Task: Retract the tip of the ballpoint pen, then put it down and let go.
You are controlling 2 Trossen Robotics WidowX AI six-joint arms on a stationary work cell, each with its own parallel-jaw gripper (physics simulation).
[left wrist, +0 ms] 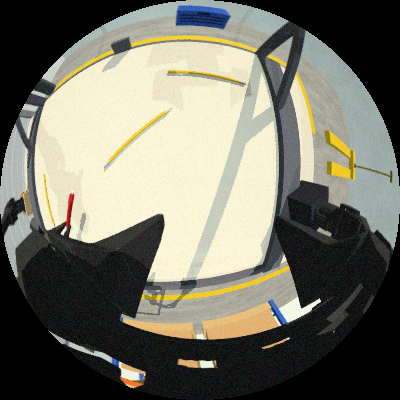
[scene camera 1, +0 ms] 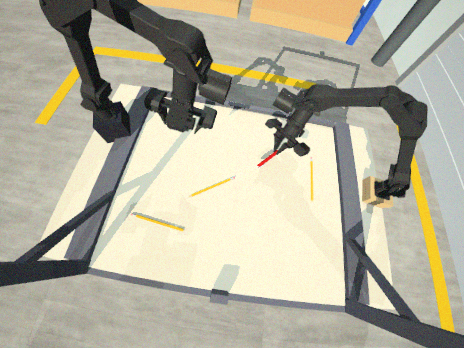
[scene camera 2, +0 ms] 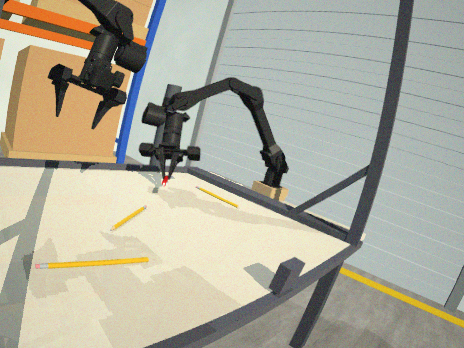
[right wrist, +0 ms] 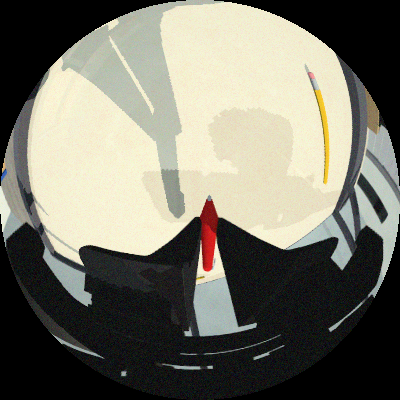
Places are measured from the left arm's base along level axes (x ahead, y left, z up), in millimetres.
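Pixels of known places: left gripper, fingertip midpoint: (left wrist: 222, 220) (scene camera 2: 75, 123); right gripper, fingertip midpoint: (left wrist: 68, 223) (scene camera 1: 275, 153) (scene camera 2: 166, 179) (right wrist: 207, 222); left arm's base at its link origin: (left wrist: 320, 212) (scene camera 1: 107, 113); right arm's base at its link origin: (scene camera 1: 381, 190) (scene camera 2: 271, 185).
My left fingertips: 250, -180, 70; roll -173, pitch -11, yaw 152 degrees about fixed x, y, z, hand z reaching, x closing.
Ahead of a thing's pixels: the offset from my left fingertips to its middle, as dx, dy, dz. Level surfaces: height alone.
The red ballpoint pen @(+298, -105, -131) (scene camera 1: 267, 159) (scene camera 2: 165, 181) (left wrist: 70, 210) (right wrist: 209, 240) is held tilted a little above the table, its shadow apart from it. In the right wrist view a small grey point shows at its cone end; whether this is extended or retracted is too small to tell. My right gripper (scene camera 1: 278, 150) (scene camera 2: 168, 175) is shut on the pen; part of the barrel shows between its fingers in the right wrist view. My left gripper (scene camera 2: 76, 122) (left wrist: 222, 220) is open and empty, high above the table, left of the pen in both scene views.
Three yellow pencils lie on the table @(dz -176) (scene camera 1: 235, 245): one @(+457, -213, -173) (scene camera 1: 312, 180) (scene camera 2: 217, 197) (right wrist: 324, 135) right of the pen in scene camera 1, one @(+61, -151, -173) (scene camera 1: 212, 186) (scene camera 2: 128, 218) near the middle, one @(-147, -227, -173) (scene camera 1: 159, 221) (scene camera 2: 92, 262) at lower left. Dark frame bars (scene camera 1: 345, 175) line the table edges.
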